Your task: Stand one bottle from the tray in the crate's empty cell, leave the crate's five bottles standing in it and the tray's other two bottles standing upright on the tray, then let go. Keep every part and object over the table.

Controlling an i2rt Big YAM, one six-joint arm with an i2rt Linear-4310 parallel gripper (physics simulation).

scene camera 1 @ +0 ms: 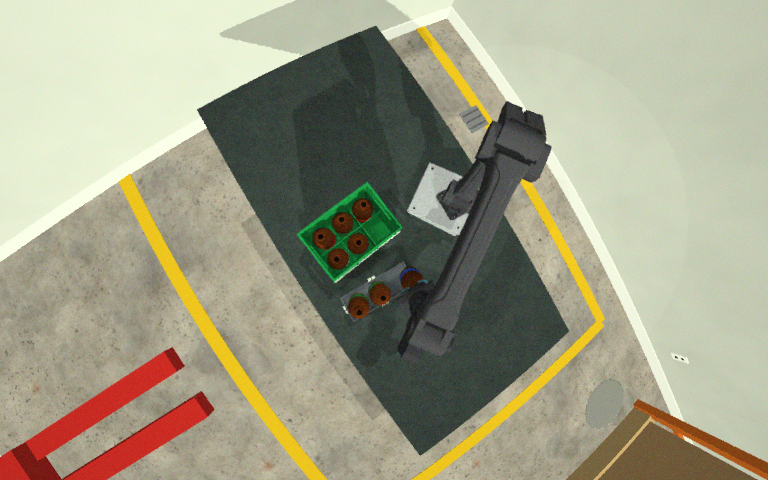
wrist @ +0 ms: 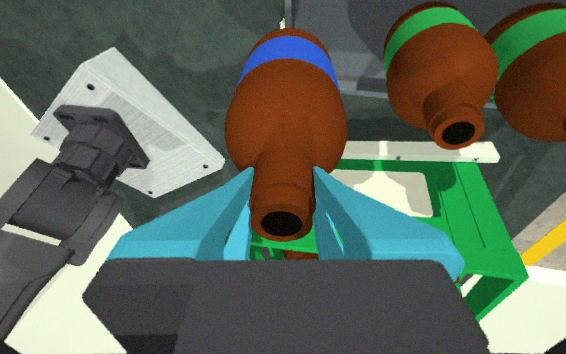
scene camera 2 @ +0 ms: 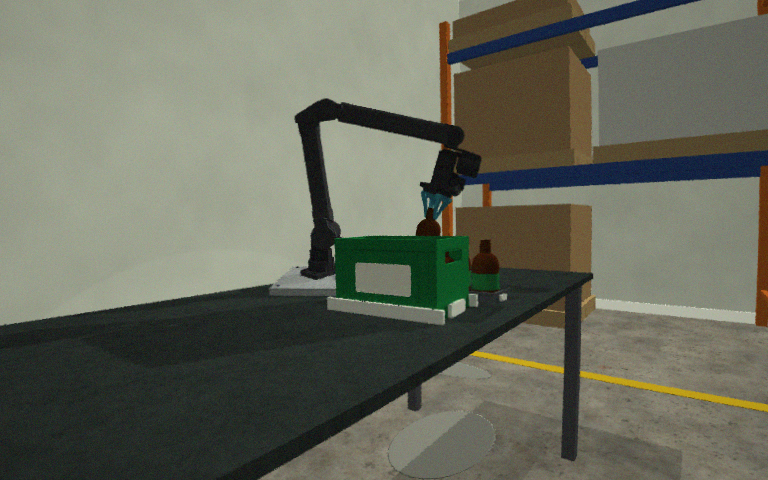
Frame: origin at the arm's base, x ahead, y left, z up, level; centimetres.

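Seen in the pictures: gripper, between the fingertips: (scene camera 1: 414, 285) (wrist: 283, 177) (scene camera 2: 430, 218); arm's base, origin of its link: (scene camera 1: 452, 203) (wrist: 109, 137) (scene camera 2: 322, 272).
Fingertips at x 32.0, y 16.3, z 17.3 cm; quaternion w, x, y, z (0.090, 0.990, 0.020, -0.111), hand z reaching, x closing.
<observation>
Pixels of each thing's top centre, then the offset from my fingertips to it. "pt": a spot on its surface instead. Level surfaces: height alone.
- blue-banded brown bottle, centre of its top: (wrist: 247, 228) (scene camera 1: 419, 285) (scene camera 2: 427, 207) dx -0.8, dy +0.0, dz +3.3 cm
- grey tray, a spot on its surface: (wrist: 360, 65) pt dx +4.2, dy -2.7, dz -21.7 cm
- green crate, centre of its top: (wrist: 356, 292) (scene camera 2: 401, 237) (scene camera 1: 350, 230) dx +8.7, dy -23.6, dz -4.7 cm
- dark table, height of its surface: dz -22.2 cm
My gripper (scene camera 2: 432, 215) (wrist: 283, 177) is shut on the neck of the blue-banded brown bottle (scene camera 1: 410, 278) (scene camera 2: 428, 228) (wrist: 285, 110), which hangs raised, its shoulder above the crate's rim line in the second scene view. Two green-banded bottles (scene camera 1: 380, 294) (scene camera 1: 357, 307) (wrist: 440, 65) (wrist: 535, 90) stand on the grey tray (scene camera 1: 396, 271) (wrist: 360, 65). The green crate (scene camera 1: 384, 210) (scene camera 2: 453, 288) (wrist: 475, 215) holds brown bottles (scene camera 1: 363, 208) (scene camera 1: 342, 221) (scene camera 1: 323, 238) (scene camera 1: 357, 243) (scene camera 1: 337, 258) in five cells. Its empty cell (scene camera 1: 381, 228) is at the base-plate end, in the tray-side row.
The arm's metal base plate (scene camera 1: 421, 200) (scene camera 2: 288, 281) (wrist: 165, 155) lies near the crate's empty-cell end. White blocks (scene camera 2: 385, 310) line the crate's foot. The dark table (scene camera 1: 481, 362) (scene camera 2: 141, 396) carries everything. A rack with cardboard boxes (scene camera 2: 509, 107) stands behind the table.
</observation>
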